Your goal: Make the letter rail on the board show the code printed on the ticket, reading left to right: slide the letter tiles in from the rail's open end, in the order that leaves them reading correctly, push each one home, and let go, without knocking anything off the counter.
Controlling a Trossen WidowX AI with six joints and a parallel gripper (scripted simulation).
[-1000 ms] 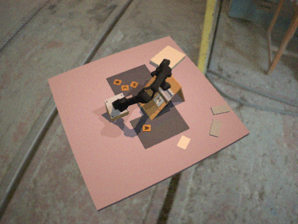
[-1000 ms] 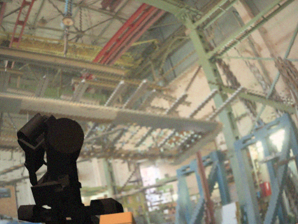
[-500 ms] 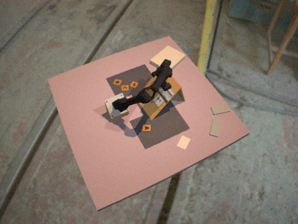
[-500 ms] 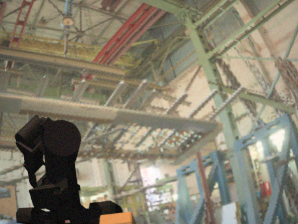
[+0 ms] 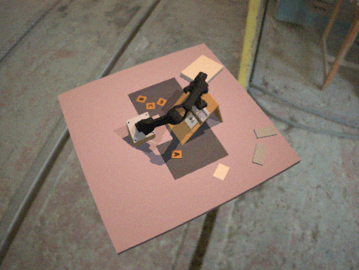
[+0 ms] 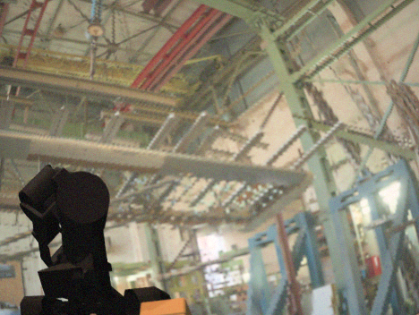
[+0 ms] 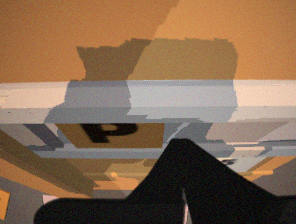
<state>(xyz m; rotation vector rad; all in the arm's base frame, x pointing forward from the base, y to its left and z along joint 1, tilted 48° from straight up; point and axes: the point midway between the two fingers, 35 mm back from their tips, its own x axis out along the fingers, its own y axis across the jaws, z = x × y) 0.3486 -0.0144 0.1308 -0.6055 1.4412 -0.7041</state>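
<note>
Right now the orange tile is 30 mm to the left of my gripper tip, 10 mm below it and 10 mm ahead of it. Also, from my gripper tip: white ticket 80 mm below, 50 mm behind, 40 mm to the right; then cream slab 360 mm to the left, 340 mm ahead, 170 mm below.
</note>
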